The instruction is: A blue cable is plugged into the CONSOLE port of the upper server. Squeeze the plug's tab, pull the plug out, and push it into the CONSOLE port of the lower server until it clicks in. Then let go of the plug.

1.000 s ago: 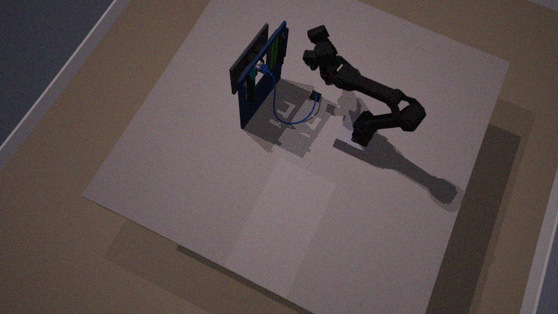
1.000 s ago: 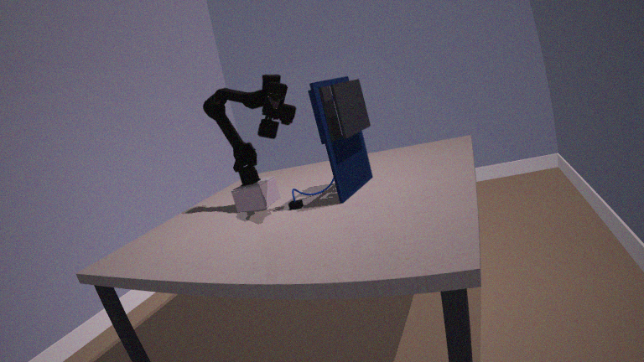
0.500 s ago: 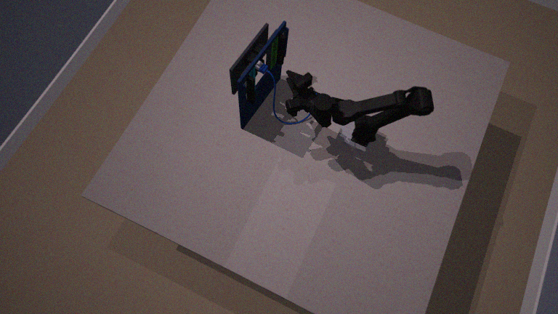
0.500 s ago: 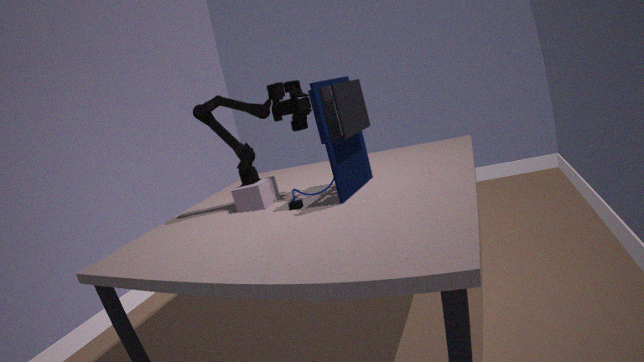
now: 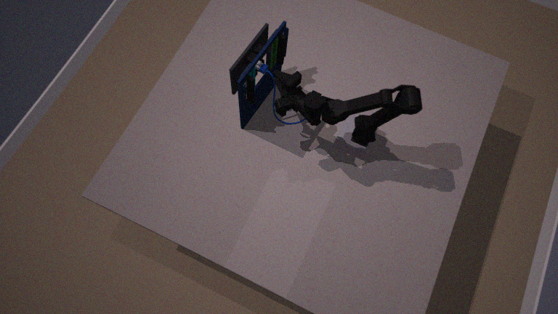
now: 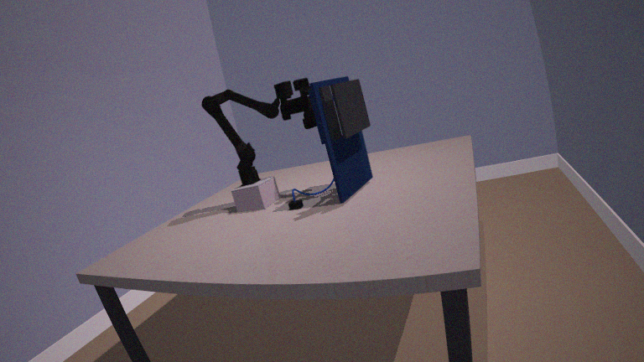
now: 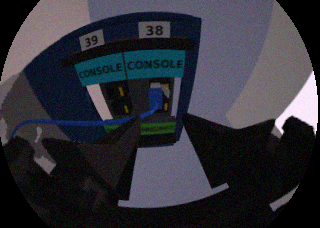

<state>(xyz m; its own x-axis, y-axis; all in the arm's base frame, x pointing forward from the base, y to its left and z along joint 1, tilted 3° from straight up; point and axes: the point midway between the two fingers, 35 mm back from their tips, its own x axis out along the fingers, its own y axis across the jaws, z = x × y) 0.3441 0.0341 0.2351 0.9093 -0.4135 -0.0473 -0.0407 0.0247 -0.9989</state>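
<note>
Right now the blue plug is 7 cm ahead of my gripper tip and 1 cm to the right of it. Round my gripper tip: black block: 13 cm behind, 15 cm to the right, 33 cm below.
</note>
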